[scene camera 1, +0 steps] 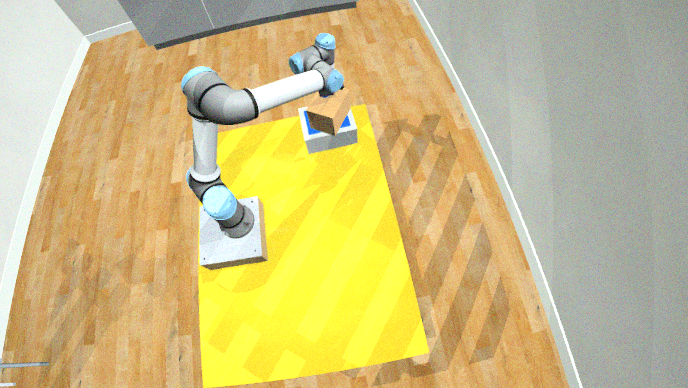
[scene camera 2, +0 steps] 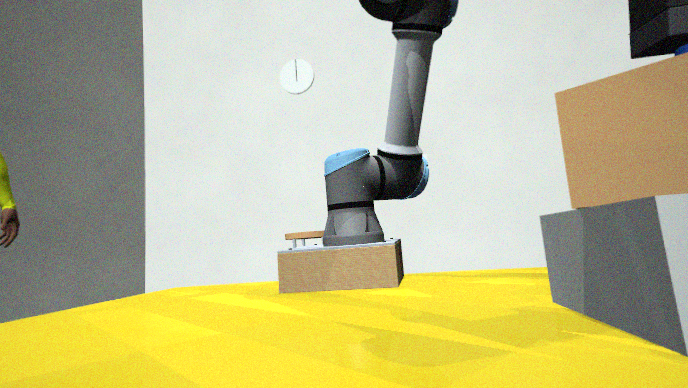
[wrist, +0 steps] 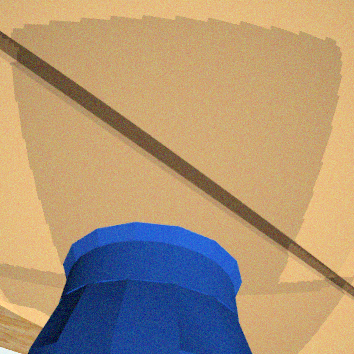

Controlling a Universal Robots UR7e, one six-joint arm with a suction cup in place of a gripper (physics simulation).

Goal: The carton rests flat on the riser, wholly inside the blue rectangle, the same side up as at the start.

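Frame: origin at the arm's base, x ahead, y left, z up, level; centimetres.
Seen in the pictures: hand, its tool point: (scene camera 1: 324, 97) (wrist: 165, 251); arm's base, origin of its link: (scene camera 1: 237, 221) (scene camera 2: 353, 243).
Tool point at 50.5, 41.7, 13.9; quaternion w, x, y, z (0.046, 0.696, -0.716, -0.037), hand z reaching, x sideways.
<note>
Pixels of each thing's top centre, then the offset from my tool point to it, as dx, dy, dz. "pt": a spot on its surface instead. Level surfaces: height alone.
- brown carton, centre of its top: (wrist: 309, 262) (scene camera 2: 671, 77) (scene camera 1: 328, 99) +0.9, -2.8, +1.2
- riser, centre of its top: (scene camera 2: 685, 200) (scene camera 1: 326, 118) -1.0, -2.3, -11.8
- blue rectangle, a spot on its surface: (scene camera 1: 346, 121) pt +7.4, -7.3, -11.8
- yellow mat, height of its surface: dz -23.8
The brown carton (scene camera 1: 338, 109) (scene camera 2: 625, 135) (wrist: 200, 90) is over the riser (scene camera 1: 332, 143) (scene camera 2: 620, 260), turned at an angle to it. Parts of the blue rectangle (scene camera 1: 346, 121) show on both sides of the carton in scene camera 1; the rest is hidden under it. In scene camera 2 the carton's lower edge is very close to the riser's top; whether they touch, I cannot tell. My suction gripper (scene camera 1: 325, 94) (scene camera 2: 682, 50) (wrist: 152, 245) is on the carton's top face, off its middle, beside the dark seam, and holds it.
The riser stands at the far end of the yellow mat (scene camera 1: 320, 280) (scene camera 2: 300, 340). The arm's base block (scene camera 1: 232, 250) (scene camera 2: 335, 270) stands at the mat's left side. A grey cabinet (scene camera 1: 240, 15) is at the back. A person's hand (scene camera 2: 8, 225) shows at the left edge of scene camera 2.
</note>
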